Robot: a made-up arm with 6 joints. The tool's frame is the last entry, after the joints.
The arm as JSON. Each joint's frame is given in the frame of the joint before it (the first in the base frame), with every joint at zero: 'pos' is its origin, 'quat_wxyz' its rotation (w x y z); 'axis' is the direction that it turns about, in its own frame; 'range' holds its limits. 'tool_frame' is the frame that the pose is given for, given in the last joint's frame.
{
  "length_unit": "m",
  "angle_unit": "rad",
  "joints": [
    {
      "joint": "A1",
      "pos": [
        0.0,
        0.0,
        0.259
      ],
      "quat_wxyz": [
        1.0,
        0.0,
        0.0,
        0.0
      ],
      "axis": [
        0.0,
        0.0,
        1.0
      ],
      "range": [
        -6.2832,
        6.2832
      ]
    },
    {
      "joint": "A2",
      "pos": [
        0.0,
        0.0,
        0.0
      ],
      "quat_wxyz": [
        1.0,
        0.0,
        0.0,
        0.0
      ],
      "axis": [
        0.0,
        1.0,
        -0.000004
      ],
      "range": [
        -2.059,
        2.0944
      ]
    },
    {
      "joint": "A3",
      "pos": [
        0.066,
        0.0,
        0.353
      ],
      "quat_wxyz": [
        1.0,
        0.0,
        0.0,
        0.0
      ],
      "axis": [
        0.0,
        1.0,
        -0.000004
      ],
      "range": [
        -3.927,
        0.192
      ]
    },
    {
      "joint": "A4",
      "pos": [
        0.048,
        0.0,
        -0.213
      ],
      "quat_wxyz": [
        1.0,
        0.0,
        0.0,
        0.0
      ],
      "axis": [
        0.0,
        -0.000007,
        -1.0
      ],
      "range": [
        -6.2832,
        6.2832
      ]
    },
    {
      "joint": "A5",
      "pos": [
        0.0,
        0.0,
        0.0
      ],
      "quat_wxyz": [
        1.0,
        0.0,
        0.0,
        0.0
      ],
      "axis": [
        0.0,
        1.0,
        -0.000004
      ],
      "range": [
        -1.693,
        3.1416
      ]
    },
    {
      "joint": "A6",
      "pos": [
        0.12,
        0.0,
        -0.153
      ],
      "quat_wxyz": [
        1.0,
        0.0,
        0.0,
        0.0
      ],
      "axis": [
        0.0,
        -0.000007,
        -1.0
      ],
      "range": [
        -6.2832,
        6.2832
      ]
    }
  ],
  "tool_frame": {
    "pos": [
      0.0,
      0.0,
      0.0
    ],
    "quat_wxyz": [
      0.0,
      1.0,
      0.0,
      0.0
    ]
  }
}
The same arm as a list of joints. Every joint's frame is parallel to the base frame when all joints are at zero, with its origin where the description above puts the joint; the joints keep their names.
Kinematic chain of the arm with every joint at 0, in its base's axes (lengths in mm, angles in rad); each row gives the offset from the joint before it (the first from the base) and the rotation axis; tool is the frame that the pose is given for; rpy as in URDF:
A1: xyz 0 0 259 axis +z
A2: xyz 0 0 0 axis +y
A3: xyz 66 0 353 axis +y
A4: xyz 48 0 -213 axis -z
A5: xyz 0 0 0 axis +y
A6: xyz 120 0 -153 axis -z
tool: xyz 0 0 0 rpy 3.1416 0 0
Joint limits (rad, base to tool): -6.2832..6.2832 -2.059..2.0944 -3.927..0.192 -6.2832..6.2832 -1.693..3.1416 -6.2832..6.2832

